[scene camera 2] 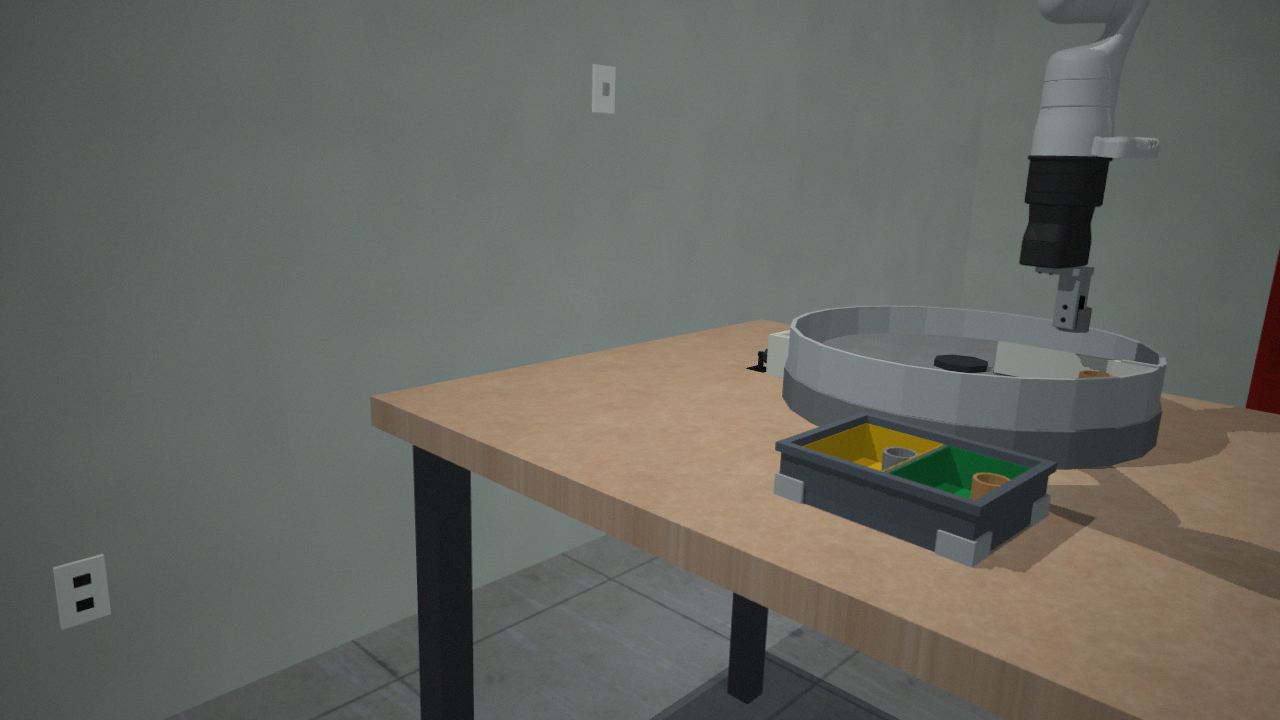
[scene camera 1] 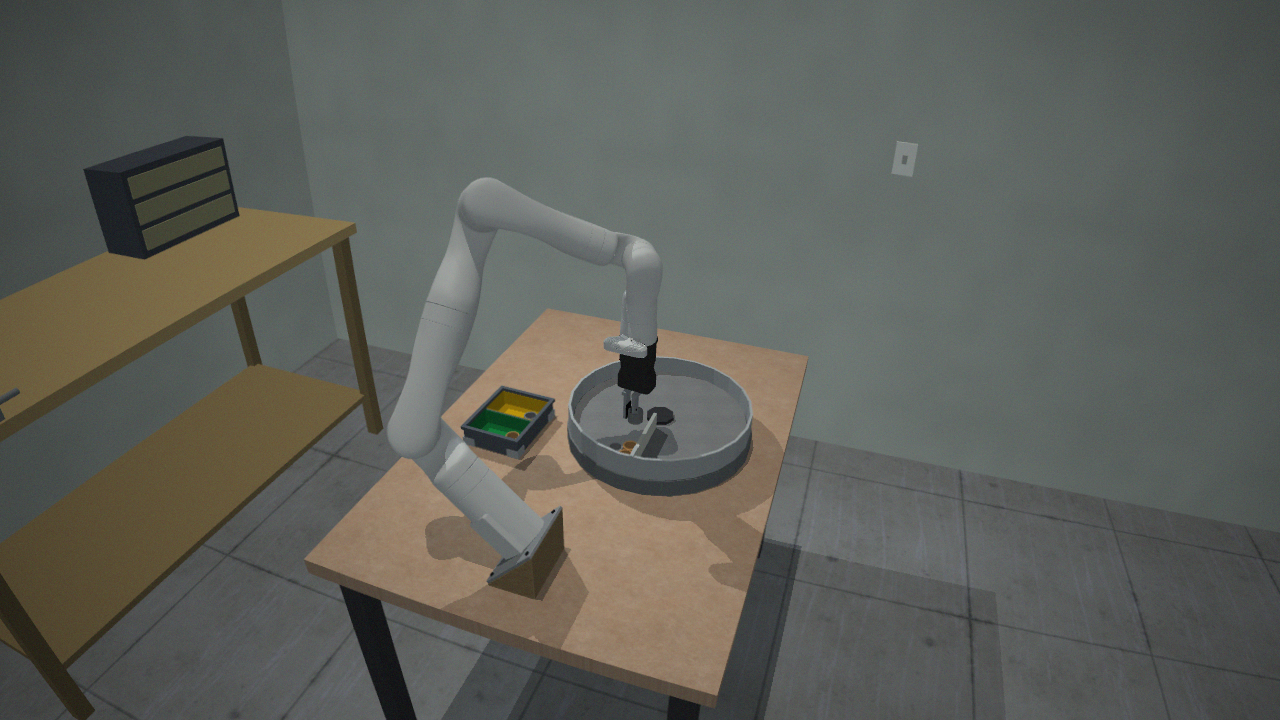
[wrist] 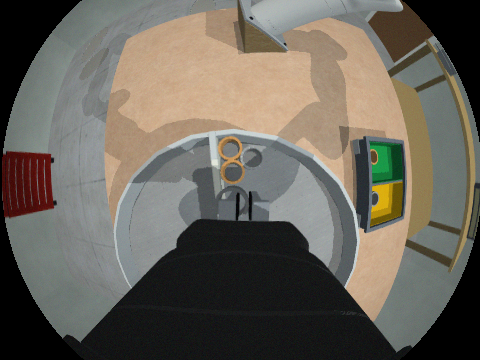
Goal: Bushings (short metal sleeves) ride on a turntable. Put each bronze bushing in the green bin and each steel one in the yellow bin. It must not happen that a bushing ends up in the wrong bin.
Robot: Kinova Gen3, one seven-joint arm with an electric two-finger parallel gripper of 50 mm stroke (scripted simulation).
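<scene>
Grey turntable, bin tray, both visible. My gripper visible too, including scene camera 1 and the wrist view.
</scene>
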